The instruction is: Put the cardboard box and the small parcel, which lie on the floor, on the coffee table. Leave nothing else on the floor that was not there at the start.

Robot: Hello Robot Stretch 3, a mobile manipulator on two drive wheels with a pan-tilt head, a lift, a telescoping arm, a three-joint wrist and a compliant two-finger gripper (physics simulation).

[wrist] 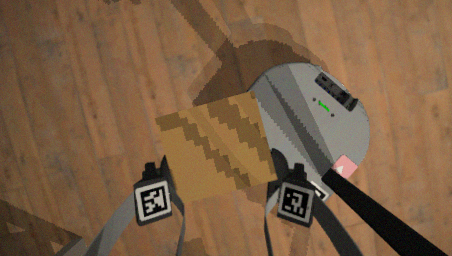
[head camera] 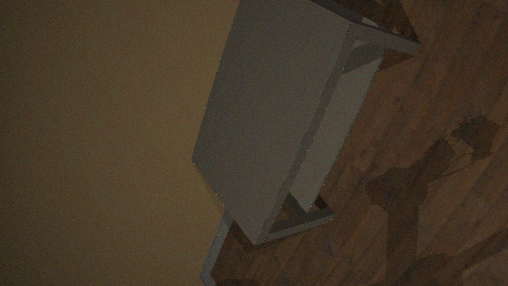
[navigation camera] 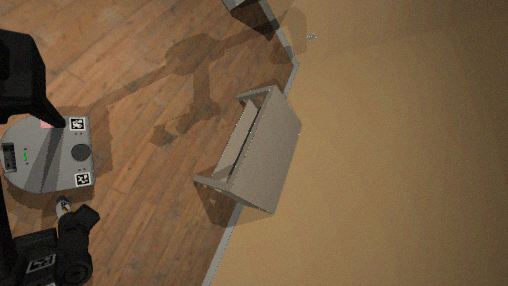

The pictures show: my gripper, a small tan parcel and a grey coffee table.
My gripper also shows in the wrist view.
